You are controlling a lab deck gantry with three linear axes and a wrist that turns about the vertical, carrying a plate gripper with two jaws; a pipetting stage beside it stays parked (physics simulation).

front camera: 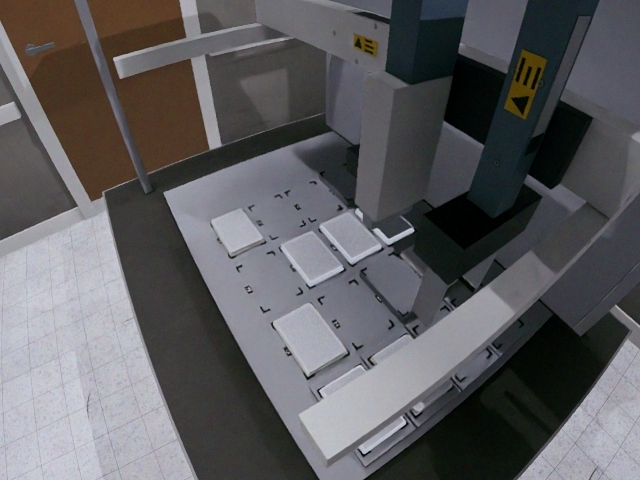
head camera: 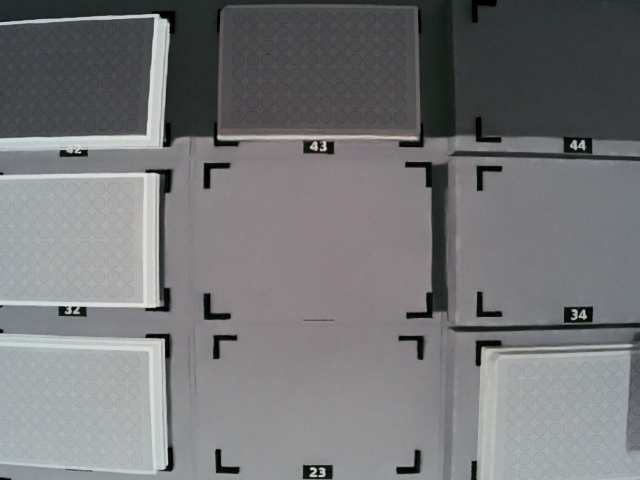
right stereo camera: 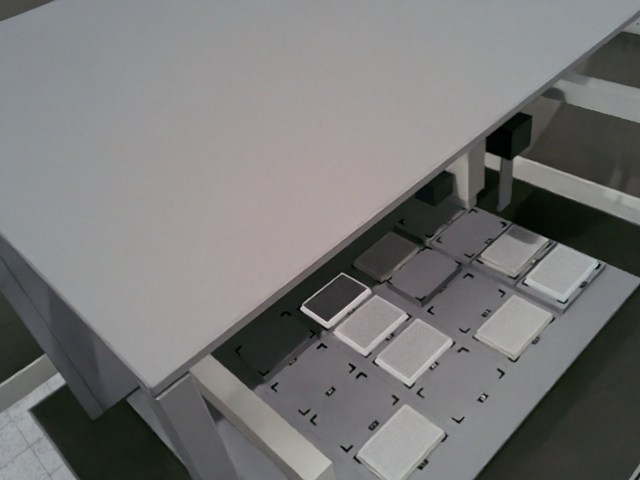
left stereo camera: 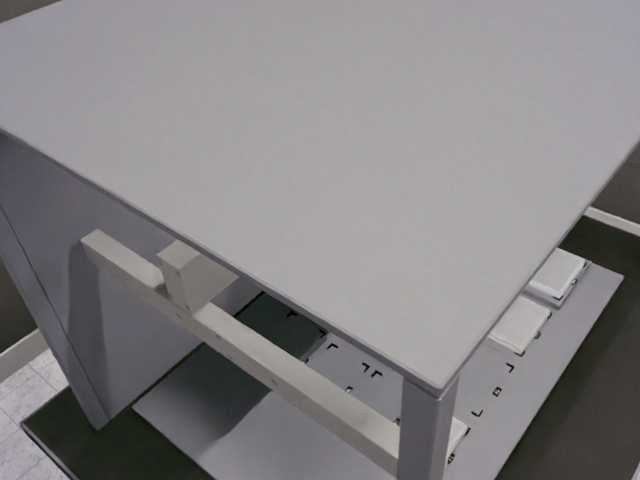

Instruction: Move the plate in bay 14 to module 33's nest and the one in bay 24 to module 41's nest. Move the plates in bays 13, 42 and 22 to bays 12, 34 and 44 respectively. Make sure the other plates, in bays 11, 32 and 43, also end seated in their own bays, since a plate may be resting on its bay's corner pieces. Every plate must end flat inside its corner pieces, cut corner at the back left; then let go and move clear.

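Places are measured from the robot's base along level axes (x back, y left, z down), in centimetres.
Pixels of known places: gripper, fingertip midpoint: (front camera: 445, 299) (right stereo camera: 480, 196); robot's base, origin of the base link: (front camera: 211, 224).
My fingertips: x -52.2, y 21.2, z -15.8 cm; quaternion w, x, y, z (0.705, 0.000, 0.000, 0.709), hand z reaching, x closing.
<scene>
Ahead of a thing's pixels: the offset from my fingertips to its top centre. "*": to the spot under its first point. Level surfaces: height alone.
My gripper (front camera: 448, 304) hangs high at the right in the front view. Its two jaws stand apart with no plate between them. In the head view, plates 42 @(dx +29.4, dy +14.8, dz +14.1 cm) (head camera: 67, 77), 32 (head camera: 67, 237) and 22 @(dx +29.4, dy -6.2, dz +14.3 cm) (head camera: 67, 403) show partly at the left; 42 and 22 look slightly skewed. Plate 43 @(dx +13.0, dy +15.2, dz +14.3 cm) (head camera: 317, 72) lies at its corners; full seating is unclear. Module 33's nest @(* dx +13.1, dy +4.4, dz +13.9 cm) (head camera: 317, 242) and bays 34 @(* dx -2.0, dy +4.8, dz +14.3 cm) (head camera: 558, 237) and 44 @(* dx -2.2, dy +14.9, dz +14.3 cm) (head camera: 558, 77) are empty. Plate 24 @(dx -3.4, dy -6.2, dz +12.9 cm) (head camera: 563, 413) shows partly. The right stereo view shows plates 14 @(dx -3.4, dy -16.9, dz +12.9 cm) (right stereo camera: 563, 271), 13 (right stereo camera: 514, 325) and 11 @(dx +45.8, dy -16.9, dz +14.3 cm) (right stereo camera: 400, 439), and empty module 41 @(dx +45.7, dy +15.3, dz +13.6 cm) (right stereo camera: 276, 343).
The pale pipetting stage (front camera: 403, 144) stands beside the gripper. A pale beam (front camera: 465, 330) crosses the front right and hides parts of the bays. Empty bay 23 @(* dx +13.1, dy -6.1, dz +15.8 cm) (head camera: 317, 403) lies in front of module 33. A large roof panel @(dz -53.3 cm) (left stereo camera: 320, 155) (right stereo camera: 258, 129) covers much of both stereo views.
</scene>
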